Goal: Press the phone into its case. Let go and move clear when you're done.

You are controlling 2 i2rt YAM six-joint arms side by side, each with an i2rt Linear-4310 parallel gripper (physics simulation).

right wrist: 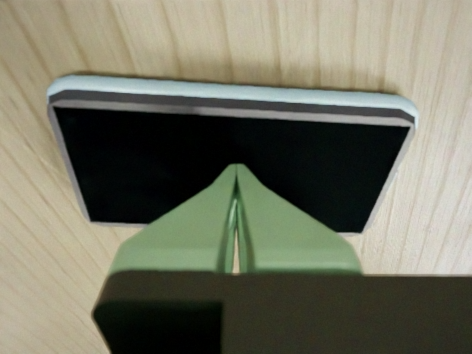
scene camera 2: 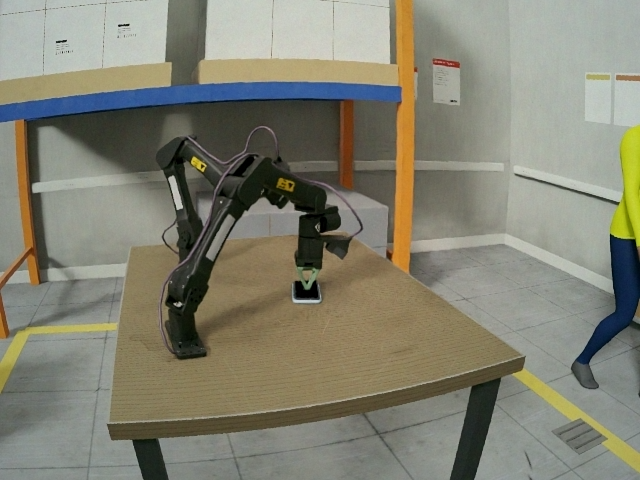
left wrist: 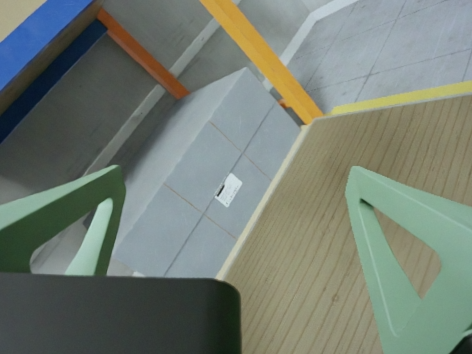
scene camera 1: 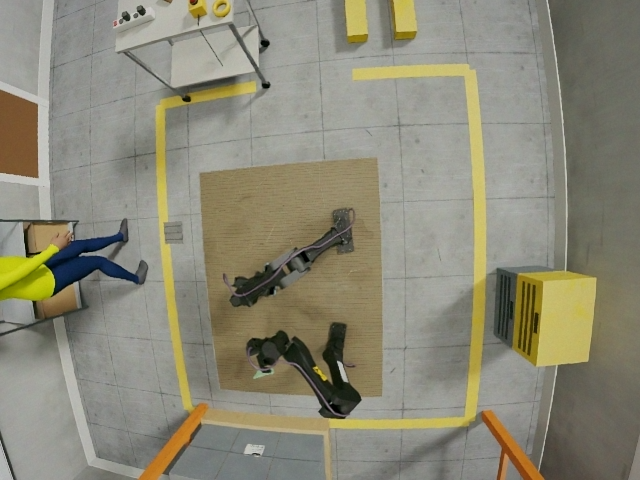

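Note:
The phone (scene camera 2: 299, 295) (right wrist: 150, 150) lies screen up over its pale blue case (scene camera 2: 307, 301) (right wrist: 225, 91) on the table. In the right wrist view a dark strip of the phone's side shows above the case's upper rim; along the lower edge no case rim shows. My right gripper (scene camera 2: 308, 287) (right wrist: 236, 176) is shut and empty, pointing down with its tips at or just above the screen, near the middle of its length. Whether they touch is unclear. My left gripper (left wrist: 235, 178) is open and empty, away from the phone, over the table's edge. The right arm hides the phone in scene camera 1.
The wooden table (scene camera 1: 289, 191) (scene camera 2: 310, 372) (left wrist: 310, 225) carries both arms. A grey tiled block (scene camera 1: 206, 449) (left wrist: 200, 175) stands beyond the table's edge near my left gripper, beside an orange rack post (scene camera 2: 404, 155) (left wrist: 265, 57). A person (scene camera 1: 31, 273) (scene camera 2: 628, 217) stands off the table.

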